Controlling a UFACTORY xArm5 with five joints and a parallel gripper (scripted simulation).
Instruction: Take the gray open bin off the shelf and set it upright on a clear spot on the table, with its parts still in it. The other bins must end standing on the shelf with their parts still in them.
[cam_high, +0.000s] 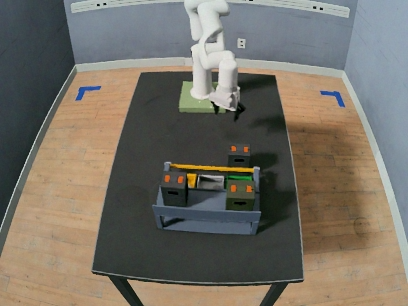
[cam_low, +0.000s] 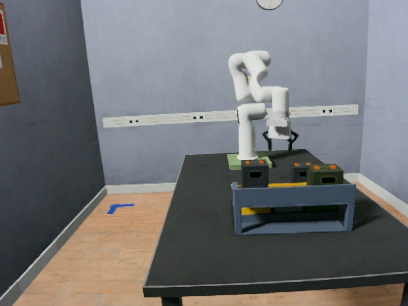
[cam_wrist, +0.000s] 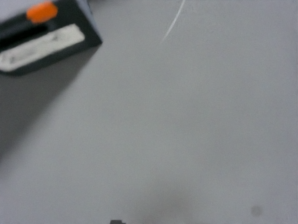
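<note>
My hand is 22 cm short of the yellow bar, 5 cm to the left of it and 10 cm above it. Round my hand: blue-gray shelf: 36 cm ahead, 5 cm to the right, 9 cm below; green bin: 33 cm ahead, 7 cm to the left, 11 cm below; gray open bin: 33 cm ahead, 5 cm to the right, 11 cm below.
</note>
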